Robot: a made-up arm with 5 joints.
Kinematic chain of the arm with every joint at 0, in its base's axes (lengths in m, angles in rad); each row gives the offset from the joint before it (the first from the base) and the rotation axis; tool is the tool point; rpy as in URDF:
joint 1: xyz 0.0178 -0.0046 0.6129 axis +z
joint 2: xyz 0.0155 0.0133 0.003 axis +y
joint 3: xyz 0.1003 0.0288 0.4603 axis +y
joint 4: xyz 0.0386 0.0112 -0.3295 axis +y
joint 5: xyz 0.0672 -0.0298 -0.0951 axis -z
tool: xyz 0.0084 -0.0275 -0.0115 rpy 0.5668 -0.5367 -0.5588
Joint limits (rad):
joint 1: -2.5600..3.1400
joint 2: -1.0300..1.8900
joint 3: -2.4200..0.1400
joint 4: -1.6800..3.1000
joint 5: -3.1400..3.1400
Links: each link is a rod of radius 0.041 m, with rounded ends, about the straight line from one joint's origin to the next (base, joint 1, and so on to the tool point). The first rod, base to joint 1, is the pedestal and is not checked.
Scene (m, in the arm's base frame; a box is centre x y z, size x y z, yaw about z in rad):
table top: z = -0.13
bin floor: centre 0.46 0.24 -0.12 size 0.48 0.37 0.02 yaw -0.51
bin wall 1: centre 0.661 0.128 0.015 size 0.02 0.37 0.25 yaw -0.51
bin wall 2: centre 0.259 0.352 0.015 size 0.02 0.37 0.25 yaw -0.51
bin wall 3: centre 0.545 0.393 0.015 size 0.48 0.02 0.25 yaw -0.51
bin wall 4: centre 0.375 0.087 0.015 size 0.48 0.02 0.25 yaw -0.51
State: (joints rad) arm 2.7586 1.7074 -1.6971 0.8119 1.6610
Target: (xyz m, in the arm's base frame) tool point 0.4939 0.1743 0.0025
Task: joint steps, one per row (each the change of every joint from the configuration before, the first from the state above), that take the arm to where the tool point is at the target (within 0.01 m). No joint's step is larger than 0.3 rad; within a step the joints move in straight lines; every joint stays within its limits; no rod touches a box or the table.
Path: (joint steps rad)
1: -0.2698 -0.1385 -0.1243 0.0713 0.0985
2: -0.2698 -0.1384 -0.1243 0.0713 0.0985
3: -0.2697 -0.1385 -0.1243 0.0713 0.0985
4: -0.2697 -0.0181 0.1246 -0.0043 -0.0684
5: -0.2697 -0.0181 0.1247 -0.0043 -0.0683
6: -0.2697 -0.0181 0.1247 -0.0043 -0.0684
7: -0.2697 -0.0180 0.1247 -0.0042 -0.0684
8: -0.2697 -0.0181 0.1246 -0.0043 -0.0684
9: -0.2697 -0.0181 0.1247 -0.0043 -0.0684
10: 0.0006 0.2842 -0.2849 -0.1351 -0.0113
11: 0.0006 0.2843 -0.2850 -0.1352 -0.0114

